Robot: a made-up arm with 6 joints. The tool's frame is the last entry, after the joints.
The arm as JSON. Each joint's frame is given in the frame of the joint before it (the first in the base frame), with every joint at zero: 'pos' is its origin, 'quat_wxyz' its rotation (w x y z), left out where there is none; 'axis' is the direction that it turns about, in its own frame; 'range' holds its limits. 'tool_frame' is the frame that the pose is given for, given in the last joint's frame.
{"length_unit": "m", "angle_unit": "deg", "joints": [
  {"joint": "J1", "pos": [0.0, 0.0, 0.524], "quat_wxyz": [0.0, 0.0, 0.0, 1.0], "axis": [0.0, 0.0, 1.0], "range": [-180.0, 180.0]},
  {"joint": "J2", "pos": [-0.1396, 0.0, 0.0], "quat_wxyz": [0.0, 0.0, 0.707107, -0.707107], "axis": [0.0, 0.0, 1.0], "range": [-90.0, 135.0]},
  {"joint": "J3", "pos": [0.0, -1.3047, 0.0], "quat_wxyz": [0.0, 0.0, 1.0, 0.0], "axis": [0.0, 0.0, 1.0], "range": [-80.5, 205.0]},
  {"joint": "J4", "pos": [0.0, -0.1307, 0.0], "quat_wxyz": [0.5, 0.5, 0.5, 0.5], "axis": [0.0, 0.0, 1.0], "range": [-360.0, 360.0]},
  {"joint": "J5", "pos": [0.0, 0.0, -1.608], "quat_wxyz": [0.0, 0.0, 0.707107, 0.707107], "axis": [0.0, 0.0, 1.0], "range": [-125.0, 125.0]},
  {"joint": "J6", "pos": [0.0, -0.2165, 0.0], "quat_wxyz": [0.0, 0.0, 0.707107, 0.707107], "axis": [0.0, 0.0, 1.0], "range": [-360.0, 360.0]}
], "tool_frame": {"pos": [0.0, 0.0, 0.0], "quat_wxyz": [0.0, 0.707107, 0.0, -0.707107]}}
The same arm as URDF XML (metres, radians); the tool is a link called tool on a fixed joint. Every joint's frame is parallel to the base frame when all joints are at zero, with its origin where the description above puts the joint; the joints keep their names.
<robot name="arm">
<joint name="tool_joint" type="fixed"><parent link="link6"/><child link="tool"/><origin xyz="0.0000 0.0000 0.0000"/></joint>
<joint name="J6" type="revolute"><parent link="link5"/><child link="link6"/><origin xyz="0.2165 0.0000 0.0000"/><axis xyz="-1 0 0"/><limit lower="-6.2832" upper="6.2832"/></joint>
<joint name="J5" type="revolute"><parent link="link4"/><child link="link5"/><origin xyz="1.6080 0.0000 0.0000"/><axis xyz="0 -1 0"/><limit lower="-2.1817" upper="2.1817"/></joint>
<joint name="J4" type="revolute"><parent link="link3"/><child link="link4"/><origin xyz="0.0000 0.0000 0.1307"/><axis xyz="-1 0 0"/><limit lower="-6.2832" upper="6.2832"/></joint>
<joint name="J3" type="revolute"><parent link="link2"/><child link="link3"/><origin xyz="0.0000 0.0000 1.3047"/><axis xyz="0 -1 0"/><limit lower="-1.4050" upper="3.5779"/></joint>
<joint name="J2" type="revolute"><parent link="link1"/><child link="link2"/><origin xyz="0.1396 0.0000 0.0000"/><axis xyz="0 1 0"/><limit lower="-1.5708" upper="2.3562"/></joint>
<joint name="J1" type="revolute"><parent link="base_link"/><child link="link1"/><origin xyz="0.0000 0.0000 0.5240"/><axis xyz="0 0 1"/><limit lower="-3.1416" upper="3.1416"/></joint>
<link name="base_link"/>
<link name="link1"/>
<link name="link2"/>
<link name="link3"/>
<link name="link4"/>
<link name="link5"/>
<link name="link6"/>
<link name="tool"/>
</robot>

